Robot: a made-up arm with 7 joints. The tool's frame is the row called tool. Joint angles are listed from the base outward. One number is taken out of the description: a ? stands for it. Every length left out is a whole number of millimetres.
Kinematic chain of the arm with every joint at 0, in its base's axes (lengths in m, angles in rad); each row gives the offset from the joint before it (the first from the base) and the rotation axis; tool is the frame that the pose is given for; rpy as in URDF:
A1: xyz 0 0 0.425 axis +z
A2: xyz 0 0 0 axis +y
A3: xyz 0 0 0.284 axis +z
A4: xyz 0.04 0 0 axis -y
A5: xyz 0.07 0 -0.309 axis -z
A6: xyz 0 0 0 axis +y
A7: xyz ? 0 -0.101 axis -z
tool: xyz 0 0 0 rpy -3.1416 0 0
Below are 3 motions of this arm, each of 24 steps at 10 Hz.
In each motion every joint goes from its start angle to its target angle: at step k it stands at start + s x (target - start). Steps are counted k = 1, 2, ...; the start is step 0. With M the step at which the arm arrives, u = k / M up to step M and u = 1 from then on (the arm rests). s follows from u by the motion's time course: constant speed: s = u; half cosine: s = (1 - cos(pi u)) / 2; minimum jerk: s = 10 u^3 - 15 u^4 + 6 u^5.
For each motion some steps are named. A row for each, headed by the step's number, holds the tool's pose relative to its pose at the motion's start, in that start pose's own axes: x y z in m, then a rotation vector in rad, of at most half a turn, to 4 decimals.
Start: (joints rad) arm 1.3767 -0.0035 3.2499 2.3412 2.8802 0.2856 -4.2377
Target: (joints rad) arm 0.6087 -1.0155 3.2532 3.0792 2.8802 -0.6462 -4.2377
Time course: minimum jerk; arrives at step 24
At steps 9, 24:
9: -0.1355 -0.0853 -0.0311 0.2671 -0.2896 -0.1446
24: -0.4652 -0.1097 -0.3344 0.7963 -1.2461 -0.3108

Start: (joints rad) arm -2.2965 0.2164 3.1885 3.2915 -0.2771 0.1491 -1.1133
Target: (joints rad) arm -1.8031 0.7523 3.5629 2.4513 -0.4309 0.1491 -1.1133
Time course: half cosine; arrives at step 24
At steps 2, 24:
2: -0.0027 0.0013 0.0015 0.0052 -0.0027 0.0118
24: -0.0592 0.0707 0.0103 0.2681 0.1708 0.6080

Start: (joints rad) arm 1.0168 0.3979 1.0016 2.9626 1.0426 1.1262 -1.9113
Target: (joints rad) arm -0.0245 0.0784 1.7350 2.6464 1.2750 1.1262 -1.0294
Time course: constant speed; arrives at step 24
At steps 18, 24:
18: 0.1171 -0.0006 0.0302 0.0645 -0.0339 0.5755
24: 0.1176 -0.0267 0.0695 0.1084 -0.1084 0.8090

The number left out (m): 0.079
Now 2 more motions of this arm.
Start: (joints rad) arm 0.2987 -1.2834 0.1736 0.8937 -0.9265 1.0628 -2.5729
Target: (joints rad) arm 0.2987 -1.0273 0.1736 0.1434 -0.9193 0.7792 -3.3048
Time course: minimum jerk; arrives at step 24
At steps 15, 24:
15: 0.1930 0.1461 0.1137 -0.2874 0.3253 -0.9941
24: 0.2892 0.1690 0.1211 -0.4723 0.4289 -1.3393

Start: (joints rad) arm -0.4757 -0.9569 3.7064 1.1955 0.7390 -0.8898 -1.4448
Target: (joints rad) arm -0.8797 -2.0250 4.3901 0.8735 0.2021 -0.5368 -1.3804
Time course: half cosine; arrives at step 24
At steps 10, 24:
10: -0.0815 -0.1625 0.0070 0.5857 -0.0782 0.1020
24: -0.0381 -0.2896 -0.1135 1.3885 0.1763 0.6629

